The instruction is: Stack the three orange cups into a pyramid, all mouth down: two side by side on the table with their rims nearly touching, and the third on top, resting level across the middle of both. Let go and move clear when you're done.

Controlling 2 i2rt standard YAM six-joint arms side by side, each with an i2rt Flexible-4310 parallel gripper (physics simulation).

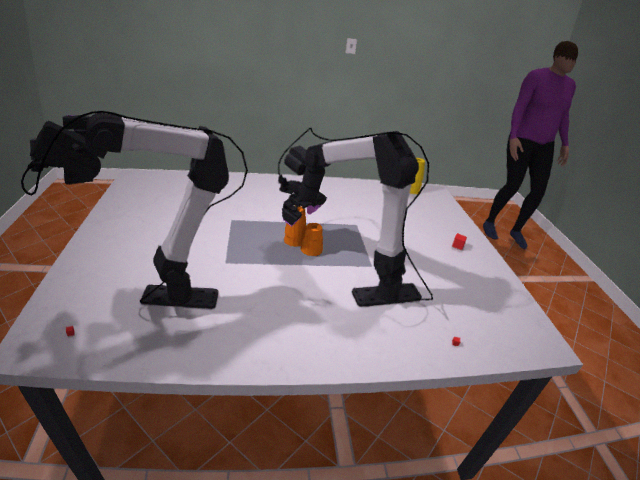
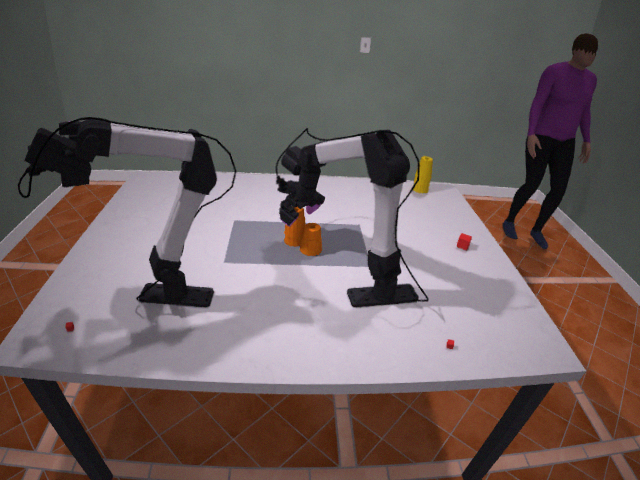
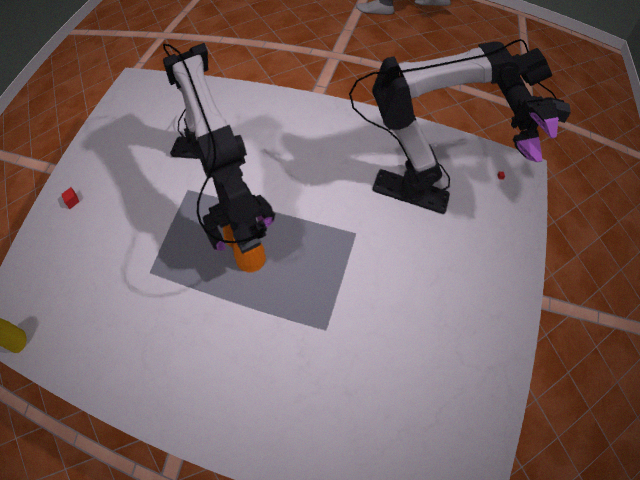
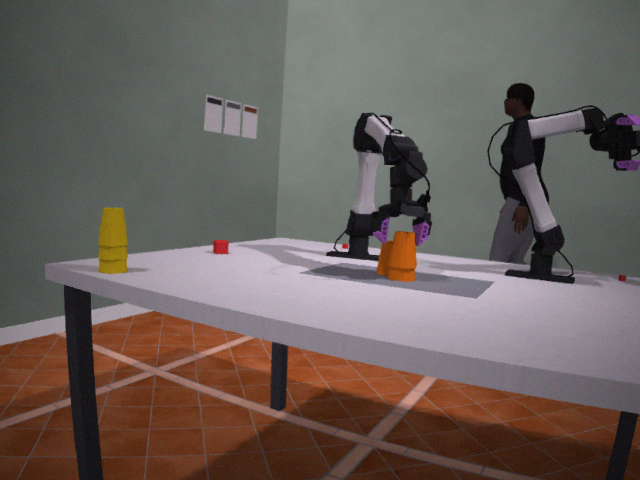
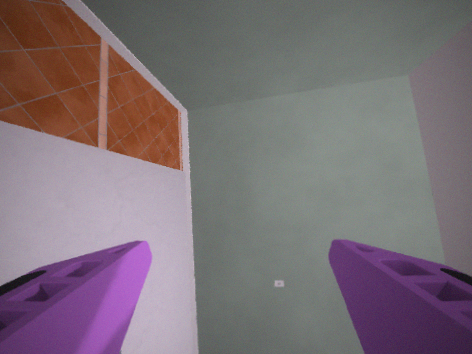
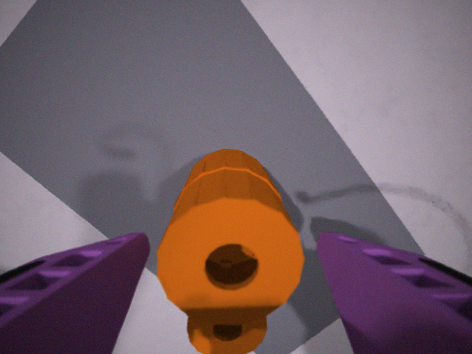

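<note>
A taller orange stack of two nested cups stands mouth down on the grey mat. A shorter single orange cup stands mouth down close beside it; whether their rims touch is unclear. My right gripper is open and points down at the top of the taller stack, one finger on each side, with gaps to the cup. My left gripper is open and empty, raised beyond the table's edge.
The grey mat lies mid-table. A yellow cup stack stands near a far corner. Red cubes lie on the table. One person stands beyond the table.
</note>
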